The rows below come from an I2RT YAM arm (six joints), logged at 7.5 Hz.
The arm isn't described. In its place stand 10 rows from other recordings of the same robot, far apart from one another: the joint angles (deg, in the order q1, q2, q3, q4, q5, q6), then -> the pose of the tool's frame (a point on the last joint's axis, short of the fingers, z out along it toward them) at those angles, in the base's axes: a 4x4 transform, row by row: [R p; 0 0 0 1], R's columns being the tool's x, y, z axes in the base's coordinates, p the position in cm.
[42.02 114.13 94.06 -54.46 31.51 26.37] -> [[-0.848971 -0.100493 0.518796 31.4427], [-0.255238 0.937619 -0.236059 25.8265], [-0.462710 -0.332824 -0.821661 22.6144], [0 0 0 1]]
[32.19 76.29 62.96 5.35 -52.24 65.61] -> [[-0.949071 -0.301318 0.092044 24.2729], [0.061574 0.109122 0.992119 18.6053], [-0.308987 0.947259 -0.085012 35.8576], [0 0 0 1]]
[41.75 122.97 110.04 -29.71 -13.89 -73.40] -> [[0.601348 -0.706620 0.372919 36.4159], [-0.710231 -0.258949 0.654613 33.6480], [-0.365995 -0.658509 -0.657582 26.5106], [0 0 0 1]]
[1.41 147.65 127.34 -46.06 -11.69 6.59] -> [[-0.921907 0.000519 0.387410 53.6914], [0.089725 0.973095 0.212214 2.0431], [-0.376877 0.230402 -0.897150 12.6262], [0 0 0 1]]
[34.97 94.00 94.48 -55.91 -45.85 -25.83] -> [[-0.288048 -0.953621 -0.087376 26.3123], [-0.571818 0.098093 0.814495 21.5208], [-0.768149 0.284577 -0.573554 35.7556], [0 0 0 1]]
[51.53 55.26 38.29 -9.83 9.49 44.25] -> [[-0.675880 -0.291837 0.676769 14.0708], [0.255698 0.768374 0.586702 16.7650], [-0.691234 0.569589 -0.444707 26.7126], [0 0 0 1]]
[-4.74 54.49 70.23 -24.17 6.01 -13.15] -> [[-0.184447 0.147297 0.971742 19.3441], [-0.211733 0.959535 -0.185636 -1.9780], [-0.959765 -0.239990 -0.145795 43.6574], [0 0 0 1]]
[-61.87 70.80 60.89 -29.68 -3.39 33.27] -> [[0.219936 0.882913 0.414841 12.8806], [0.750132 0.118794 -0.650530 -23.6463], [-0.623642 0.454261 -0.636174 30.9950], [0 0 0 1]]
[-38.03 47.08 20.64 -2.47 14.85 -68.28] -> [[-0.858313 -0.067986 0.508603 13.7117], [-0.468702 0.507301 -0.723163 -11.8826], [-0.208850 -0.859083 -0.467288 19.9056], [0 0 0 1]]
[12.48 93.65 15.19 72.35 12.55 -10.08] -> [[-0.102321 -0.018173 0.994585 24.8437], [-0.197622 0.980275 -0.002420 4.7064], [-0.974923 -0.196800 -0.103894 13.7347], [0 0 0 1]]
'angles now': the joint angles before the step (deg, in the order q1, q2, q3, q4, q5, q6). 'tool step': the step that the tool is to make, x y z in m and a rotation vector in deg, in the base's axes. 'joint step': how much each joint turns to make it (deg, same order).
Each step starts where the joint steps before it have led.
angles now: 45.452, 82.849, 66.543, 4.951, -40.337, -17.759
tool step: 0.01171, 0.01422, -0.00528, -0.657, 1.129, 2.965
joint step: 0.044, 4.436, 3.366, -0.437, -2.928, -0.370
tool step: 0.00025, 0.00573, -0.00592, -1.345, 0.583, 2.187
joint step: 0.502, 1.356, 0.787, -1.683, -1.509, -1.269
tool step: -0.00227, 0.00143, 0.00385, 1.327, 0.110, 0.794
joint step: 0.372, -0.196, 0.002, 1.550, -0.655, 1.223
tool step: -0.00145, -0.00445, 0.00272, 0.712, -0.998, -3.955
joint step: -0.045, -1.422, -1.357, 1.727, 3.868, 0.853
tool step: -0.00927, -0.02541, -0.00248, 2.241, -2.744, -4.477
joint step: -1.639, -5.900, -7.212, 4.919, 2.863, 0.132
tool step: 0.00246, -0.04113, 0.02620, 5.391, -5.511, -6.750
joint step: -5.747, -6.711, -2.492, 3.803, 0.985, 0.525
